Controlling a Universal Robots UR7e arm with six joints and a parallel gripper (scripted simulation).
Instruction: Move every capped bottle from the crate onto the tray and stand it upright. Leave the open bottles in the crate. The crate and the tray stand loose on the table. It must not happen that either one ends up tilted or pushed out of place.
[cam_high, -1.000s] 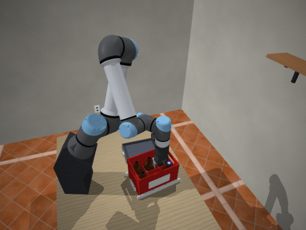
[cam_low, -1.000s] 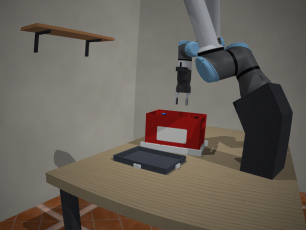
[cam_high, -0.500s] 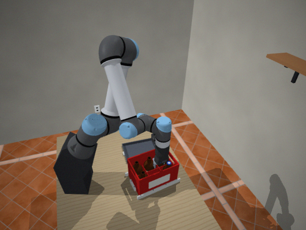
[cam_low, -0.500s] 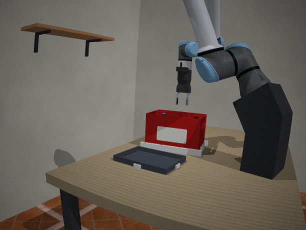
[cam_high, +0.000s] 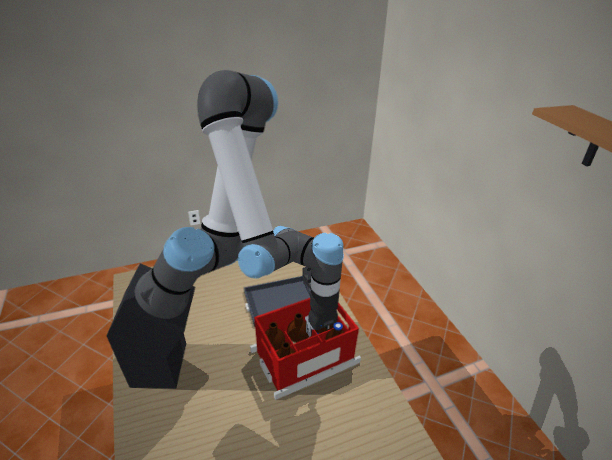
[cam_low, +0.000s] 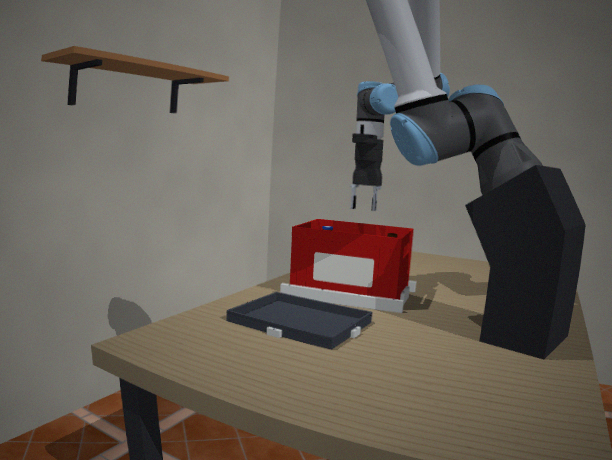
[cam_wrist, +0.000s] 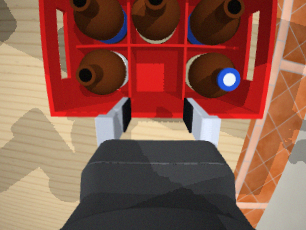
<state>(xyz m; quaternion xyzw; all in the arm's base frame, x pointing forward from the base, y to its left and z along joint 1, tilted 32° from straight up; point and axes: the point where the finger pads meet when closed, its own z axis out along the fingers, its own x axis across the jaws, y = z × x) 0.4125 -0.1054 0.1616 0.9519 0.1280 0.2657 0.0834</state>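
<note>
Right now my hand is 15 cm above the red crate, 7 cm to the right of it and 2 cm past it. Round my hand: dark grey tray (34 cm to the left, 22 cm below, 5 cm behind).
</note>
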